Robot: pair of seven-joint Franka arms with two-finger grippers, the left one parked.
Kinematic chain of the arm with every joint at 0, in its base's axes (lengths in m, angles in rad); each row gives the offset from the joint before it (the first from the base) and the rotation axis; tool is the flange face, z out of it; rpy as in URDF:
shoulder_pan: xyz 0 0 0.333 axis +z
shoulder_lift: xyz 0 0 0 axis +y
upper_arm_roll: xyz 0 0 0.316 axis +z
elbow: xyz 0.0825 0 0 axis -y
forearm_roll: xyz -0.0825 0 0.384 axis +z
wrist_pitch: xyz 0 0 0 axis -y
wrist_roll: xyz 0.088 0 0 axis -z
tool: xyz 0 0 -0.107 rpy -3.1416 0 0
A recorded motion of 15 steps. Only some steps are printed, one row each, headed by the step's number.
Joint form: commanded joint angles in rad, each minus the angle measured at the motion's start. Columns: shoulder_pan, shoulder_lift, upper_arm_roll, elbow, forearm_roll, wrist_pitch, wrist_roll.
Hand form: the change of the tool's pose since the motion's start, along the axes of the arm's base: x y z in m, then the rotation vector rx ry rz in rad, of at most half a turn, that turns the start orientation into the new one. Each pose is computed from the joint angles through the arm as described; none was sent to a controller.
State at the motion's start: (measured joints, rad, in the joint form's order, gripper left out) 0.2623 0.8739 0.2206 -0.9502 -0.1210 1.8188 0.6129
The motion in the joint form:
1: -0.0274 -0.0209 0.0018 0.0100 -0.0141 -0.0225 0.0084
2: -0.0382 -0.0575 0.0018 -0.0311 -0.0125 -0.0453 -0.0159
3: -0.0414 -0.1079 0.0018 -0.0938 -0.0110 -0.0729 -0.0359
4: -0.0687 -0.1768 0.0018 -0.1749 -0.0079 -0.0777 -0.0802
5: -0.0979 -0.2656 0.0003 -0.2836 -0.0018 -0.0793 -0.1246
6: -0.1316 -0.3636 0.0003 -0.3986 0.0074 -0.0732 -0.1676
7: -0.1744 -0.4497 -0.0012 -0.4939 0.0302 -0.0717 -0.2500
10: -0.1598 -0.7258 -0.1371 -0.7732 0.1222 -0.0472 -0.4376
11: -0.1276 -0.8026 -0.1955 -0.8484 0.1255 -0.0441 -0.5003
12: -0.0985 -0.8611 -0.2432 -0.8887 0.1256 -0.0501 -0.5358
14: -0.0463 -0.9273 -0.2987 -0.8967 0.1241 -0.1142 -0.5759
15: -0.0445 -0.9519 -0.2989 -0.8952 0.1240 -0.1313 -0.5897
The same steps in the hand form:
1: 0.0063 -0.0214 0.0189 -0.0115 -0.0139 -0.0322
2: 0.0000 -0.0290 0.0253 -0.0258 0.0085 -0.0114
3: -0.0128 -0.0311 0.0313 -0.0469 0.0420 0.0161
4: -0.0218 -0.0493 0.0437 -0.0589 0.0545 0.0444
5: -0.0369 -0.0693 0.0565 -0.0736 0.0720 0.0714
6: -0.0549 -0.0915 0.0715 -0.0829 0.0813 0.0915
7: -0.0702 -0.1192 0.0851 -0.0744 0.0926 0.1332
10: -0.1314 -0.1846 0.1268 -0.0447 0.0832 0.1914
11: -0.1516 -0.2013 0.1365 -0.0471 0.0775 0.2273
12: -0.1662 -0.2137 0.1501 -0.0462 0.0648 0.2439
14: -0.1864 -0.2193 0.1775 -0.0410 0.0699 0.2816
15: -0.1932 -0.2199 0.1899 -0.0385 0.0606 0.2970

